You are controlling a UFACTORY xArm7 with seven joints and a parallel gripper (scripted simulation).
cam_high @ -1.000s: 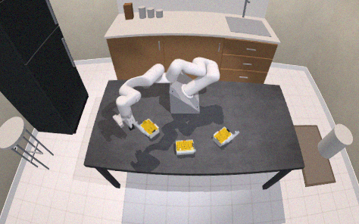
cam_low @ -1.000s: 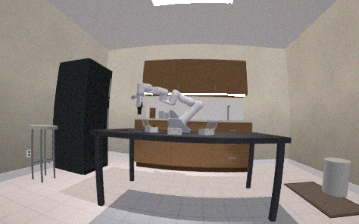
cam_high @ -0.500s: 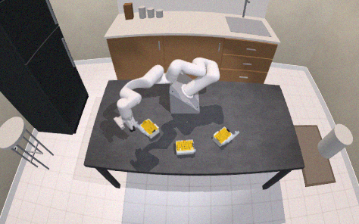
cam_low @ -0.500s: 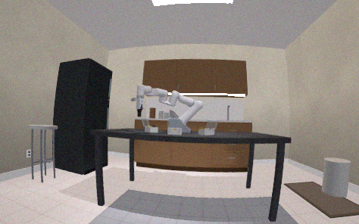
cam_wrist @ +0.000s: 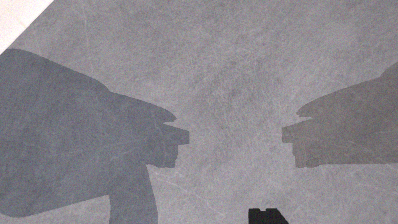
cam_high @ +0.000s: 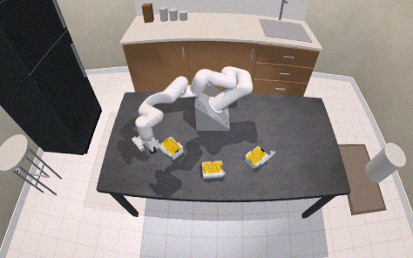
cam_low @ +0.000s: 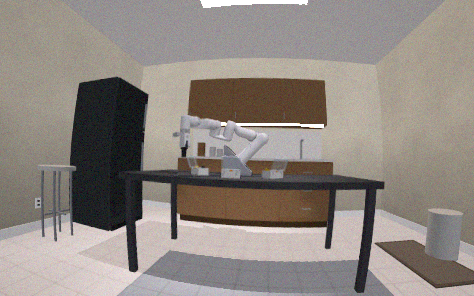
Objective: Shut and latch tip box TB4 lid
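My gripper is now 110 mm past the yellow rack, 90 mm above it and 80 mm to the right of it. The rest, counted from my hand: white label 150 mm behind, 140 mm below, 120 mm to the left; then tip box lid 670 mm to the left, 70 mm behind, 50 mm below.
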